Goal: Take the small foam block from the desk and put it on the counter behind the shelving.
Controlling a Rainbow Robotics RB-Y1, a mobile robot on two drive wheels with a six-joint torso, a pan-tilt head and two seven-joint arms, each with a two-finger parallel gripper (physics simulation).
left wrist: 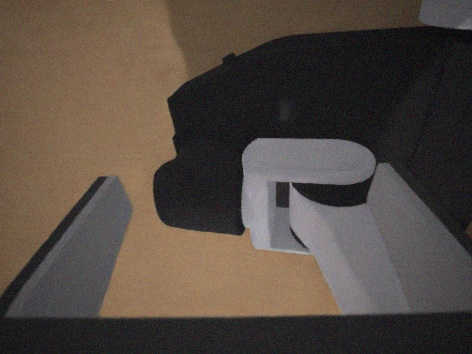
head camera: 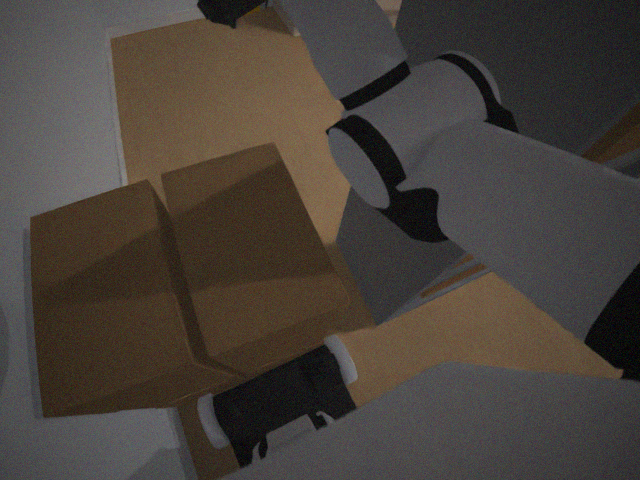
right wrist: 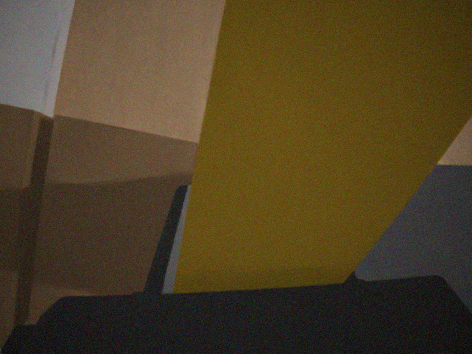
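Seen in the pictures: left gripper, fingertip midpoint: (left wrist: 245, 187); right gripper, fingertip midpoint: (head camera: 246, 13); robot's base, link origin: (head camera: 280, 390).
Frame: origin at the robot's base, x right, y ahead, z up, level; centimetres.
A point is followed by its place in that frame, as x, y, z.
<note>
The foam block (right wrist: 310, 140) is a large yellow shape in the right wrist view. A small yellow sliver of it (head camera: 256, 10) {19.5, 45.1, 117.9} shows at the top edge of the head view, beside the dark hand. My right gripper (right wrist: 240, 197) {18.0, 45.5, 117.6} is shut on the block; one finger shows along its left side and the other is hidden. My left gripper (left wrist: 245, 187) {-26.2, -30.4, 57.1} is open and empty, with parts of my own base seen beyond its fingers. The desk does not show. The counter cannot be made out clearly.
Two brown boxes (head camera: 103, 289) {-23.1, 30.1, 81.0} (head camera: 248, 227) {9.2, 31.1, 81.0} stand side by side at the left of the head view, close to my base (head camera: 284, 387) {2.3, -0.2, 19.2}. A pale wall (head camera: 56, 103) {-36.7, 117.9, 64.9} runs along the left. A tall dark grey panel (head camera: 542, 67) {50.6, 17.3, 120.6} stands at the upper right, beyond my right arm.
</note>
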